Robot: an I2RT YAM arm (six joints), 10 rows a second.
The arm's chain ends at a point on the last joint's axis. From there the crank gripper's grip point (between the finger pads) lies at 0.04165 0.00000 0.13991 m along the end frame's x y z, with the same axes.
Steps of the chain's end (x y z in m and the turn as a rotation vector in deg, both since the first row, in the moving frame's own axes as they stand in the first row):
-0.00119, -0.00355, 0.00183, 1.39, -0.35, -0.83
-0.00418, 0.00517, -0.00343, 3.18, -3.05, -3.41
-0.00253, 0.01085, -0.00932, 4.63, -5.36, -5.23
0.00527, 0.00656, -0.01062, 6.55, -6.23, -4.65
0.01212, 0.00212, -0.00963, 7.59, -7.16, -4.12
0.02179, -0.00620, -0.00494, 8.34, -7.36, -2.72
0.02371, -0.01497, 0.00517, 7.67, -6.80, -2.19
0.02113, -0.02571, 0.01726, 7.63, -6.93, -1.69
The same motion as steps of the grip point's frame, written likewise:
-0.00207, -0.00754, 0.00203, 1.39, -0.35, -0.83
-0.01198, -0.00490, -0.00170, 3.18, -3.05, -3.41
-0.01644, -0.00376, -0.00666, 4.63, -5.36, -5.23
-0.01089, -0.01236, -0.00804, 6.55, -6.23, -4.65
-0.00635, -0.01899, -0.00697, 7.59, -7.16, -4.12
0.00307, -0.02836, -0.00240, 8.34, -7.36, -2.72
0.00652, -0.03519, 0.00775, 7.67, -6.80, -2.19
0.00371, -0.04555, 0.01993, 7.63, -6.93, -1.69

